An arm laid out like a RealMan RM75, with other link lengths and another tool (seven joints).
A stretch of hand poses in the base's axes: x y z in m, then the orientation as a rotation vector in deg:
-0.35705, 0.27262, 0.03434, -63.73, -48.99, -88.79
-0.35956, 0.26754, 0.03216, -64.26, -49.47, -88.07
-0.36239, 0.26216, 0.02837, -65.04, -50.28, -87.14
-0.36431, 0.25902, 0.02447, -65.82, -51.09, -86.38
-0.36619, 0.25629, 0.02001, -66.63, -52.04, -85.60
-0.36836, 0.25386, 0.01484, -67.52, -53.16, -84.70
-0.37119, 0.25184, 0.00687, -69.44, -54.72, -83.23
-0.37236, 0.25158, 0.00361, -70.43, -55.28, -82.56
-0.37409, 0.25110, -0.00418, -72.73, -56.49, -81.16
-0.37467, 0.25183, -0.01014, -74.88, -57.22, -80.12
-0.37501, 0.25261, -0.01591, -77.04, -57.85, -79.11
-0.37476, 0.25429, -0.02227, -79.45, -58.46, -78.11
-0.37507, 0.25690, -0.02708, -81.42, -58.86, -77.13
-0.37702, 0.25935, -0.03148, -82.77, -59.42, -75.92
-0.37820, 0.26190, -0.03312, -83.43, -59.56, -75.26
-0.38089, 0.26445, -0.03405, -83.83, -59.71, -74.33
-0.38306, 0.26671, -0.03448, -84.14, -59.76, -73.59
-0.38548, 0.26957, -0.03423, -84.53, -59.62, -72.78
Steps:
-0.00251, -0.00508, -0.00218, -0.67, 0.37, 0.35
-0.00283, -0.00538, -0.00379, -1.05, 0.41, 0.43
-0.00192, -0.00314, -0.00390, -1.04, 0.31, 0.30
-0.00188, -0.00273, -0.00446, -1.16, 0.26, 0.32
-0.00217, -0.00243, -0.00517, -1.33, 0.26, 0.39
-0.00283, -0.00202, -0.00797, -2.28, 0.72, 0.30
-0.00117, -0.00026, -0.00326, -1.01, 0.44, 0.03
-0.00173, -0.00048, -0.00779, -2.29, 0.95, -0.08
-0.00058, 0.00073, -0.00596, -1.87, 0.91, -0.37
-0.00034, 0.00078, -0.00577, -1.82, 0.93, -0.44
0.00025, 0.00168, -0.00636, -1.97, 0.98, -0.62
-0.00031, 0.00261, -0.00481, -1.57, 0.93, -0.45
-0.00195, 0.00245, -0.00440, -1.31, 0.83, 0.09
-0.00118, 0.00255, -0.00164, -0.56, 0.51, 0.04
-0.00269, 0.00255, -0.00093, -0.43, 0.62, 0.35
-0.00217, 0.00226, -0.00043, -0.30, 0.53, 0.26
-0.00242, 0.00286, 0.00025, -0.24, 0.69, 0.20

